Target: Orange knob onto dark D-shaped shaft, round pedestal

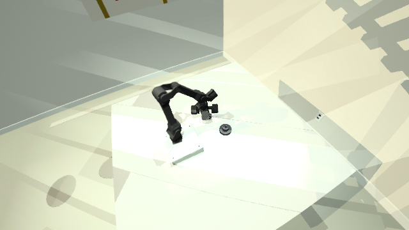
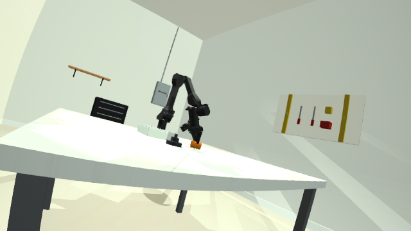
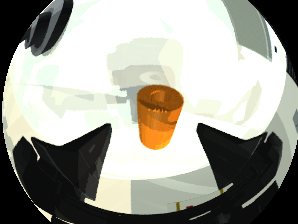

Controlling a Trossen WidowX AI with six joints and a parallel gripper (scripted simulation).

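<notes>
My gripper tip is 1 cm above the orange knob. Also, from my gripper tip: round dark pedestal: 17 cm to the right, 9 cm ahead.
</notes>
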